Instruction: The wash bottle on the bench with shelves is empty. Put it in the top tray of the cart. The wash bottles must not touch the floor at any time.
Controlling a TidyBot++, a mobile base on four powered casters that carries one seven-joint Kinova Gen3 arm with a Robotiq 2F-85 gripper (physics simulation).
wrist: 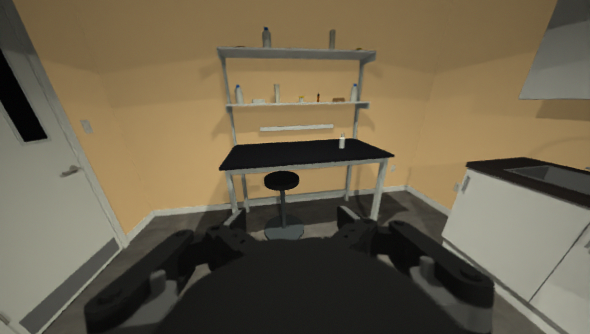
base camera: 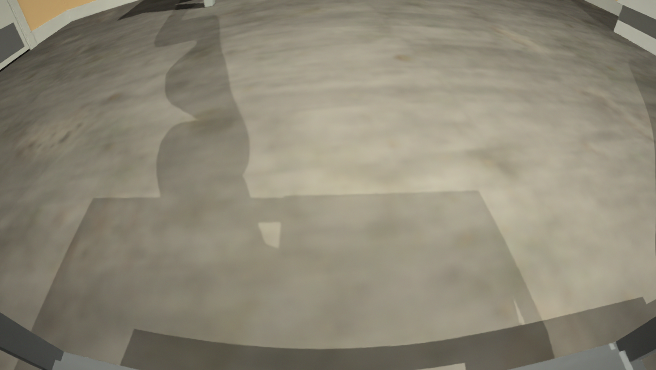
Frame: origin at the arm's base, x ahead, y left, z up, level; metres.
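Seen in the pictures: gripper, fingertip midpoint: point(wrist: 292, 218).
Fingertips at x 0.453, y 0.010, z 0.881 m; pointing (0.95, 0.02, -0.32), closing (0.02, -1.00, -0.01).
Note:
Offsets run from my fingertips to a thing's middle. "pt": to the spot under its first point. Level surfaces: height alone.
A small white bottle @(dz -0.277, dx +1.571, dy -0.529 m) point(wrist: 342, 143) with a thin tip stands upright on the right part of the black-topped bench @(dz -0.364 m) point(wrist: 280, 154), which stands against the far wall in the wrist view. Two shelves rise above the bench. Blue-capped bottles stand on them: one @(dz +0.639, dx +1.717, dy +0.195 m) point(wrist: 266, 38) on the upper shelf point(wrist: 300, 53), and one @(dz +0.182, dx +1.746, dy +0.520 m) point(wrist: 239, 95) at the left and another @(dz +0.182, dx +1.856, dy -0.712 m) point(wrist: 354, 93) at the right of the lower shelf point(wrist: 290, 105). My gripper point(wrist: 292, 218) is open and empty, far in front of the bench. The cart does not show in either current view.
A round black stool point(wrist: 281, 180) stands before the bench. A white cabinet point(wrist: 510, 230) with a sink is at the right, and a door point(wrist: 45, 200) at the left. The base camera shows the floor @(dz -1.278 m) point(base camera: 375, 125) with shadows and a white foot @(pt dz -1.258, dx +1.125, dy +0.516 m) point(base camera: 209, 2) at the top edge.

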